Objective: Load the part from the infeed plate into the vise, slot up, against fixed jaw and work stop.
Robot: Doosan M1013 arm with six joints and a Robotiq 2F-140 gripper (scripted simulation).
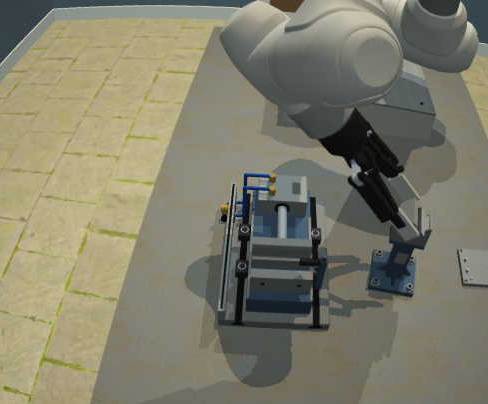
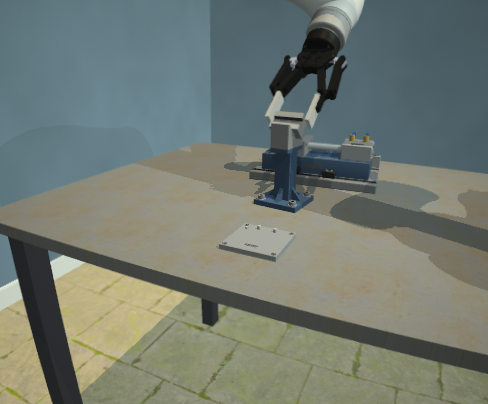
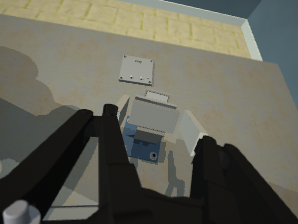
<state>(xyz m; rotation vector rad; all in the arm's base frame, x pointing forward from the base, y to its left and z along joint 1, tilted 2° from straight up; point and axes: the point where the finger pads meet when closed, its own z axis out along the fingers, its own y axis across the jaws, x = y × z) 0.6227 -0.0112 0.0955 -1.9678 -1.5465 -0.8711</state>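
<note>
The part lies 2 cm to the left of my hand and 2 cm below it. Round my hand: work stop 15 cm to the right, 9 cm below, 4 cm ahead; then moving jaw 20 cm to the right, 10 cm below, 1 cm ahead; then blue pedestal 12 cm below, 2 cm to the left.
</note>
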